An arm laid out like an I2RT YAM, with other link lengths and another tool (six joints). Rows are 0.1 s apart.
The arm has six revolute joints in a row. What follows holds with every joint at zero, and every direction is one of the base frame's. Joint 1 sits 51 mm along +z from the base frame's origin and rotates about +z. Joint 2 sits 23.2 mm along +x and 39.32 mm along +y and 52.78 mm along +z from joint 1 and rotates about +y. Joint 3 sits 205.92 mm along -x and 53.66 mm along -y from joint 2 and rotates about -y. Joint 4 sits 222.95 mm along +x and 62.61 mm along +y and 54.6 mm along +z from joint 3 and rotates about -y. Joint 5 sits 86.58 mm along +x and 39.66 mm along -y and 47.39 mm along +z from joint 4 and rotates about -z. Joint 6 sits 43.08 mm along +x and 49 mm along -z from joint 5 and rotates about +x. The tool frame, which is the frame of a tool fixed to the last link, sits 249 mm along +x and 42 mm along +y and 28 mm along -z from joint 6; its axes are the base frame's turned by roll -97.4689, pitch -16.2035 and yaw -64.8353 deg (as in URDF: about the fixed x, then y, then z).
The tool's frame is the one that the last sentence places.
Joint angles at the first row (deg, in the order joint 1, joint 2, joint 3, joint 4, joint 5, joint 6):
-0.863, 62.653, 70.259, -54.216, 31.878, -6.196
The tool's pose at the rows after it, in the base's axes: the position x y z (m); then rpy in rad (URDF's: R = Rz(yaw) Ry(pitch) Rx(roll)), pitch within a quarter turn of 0, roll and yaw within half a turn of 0:
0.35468, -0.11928, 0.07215, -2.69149, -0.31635, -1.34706
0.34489, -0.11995, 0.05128, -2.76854, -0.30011, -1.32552
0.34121, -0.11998, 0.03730, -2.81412, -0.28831, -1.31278
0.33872, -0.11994, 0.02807, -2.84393, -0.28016, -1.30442
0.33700, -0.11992, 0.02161, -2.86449, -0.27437, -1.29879
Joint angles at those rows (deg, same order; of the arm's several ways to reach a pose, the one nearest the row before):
-0.885, 66.325, 71.680, -55.900, 32.097, -6.218
-0.886, 69.231, 71.700, -57.319, 32.271, -6.219
-0.885, 71.613, 71.700, -57.538, 32.294, -6.196
-0.884, 73.231, 71.702, -57.626, 32.294, -6.196
-0.886, 74.389, 71.700, -57.647, 32.293, -6.198

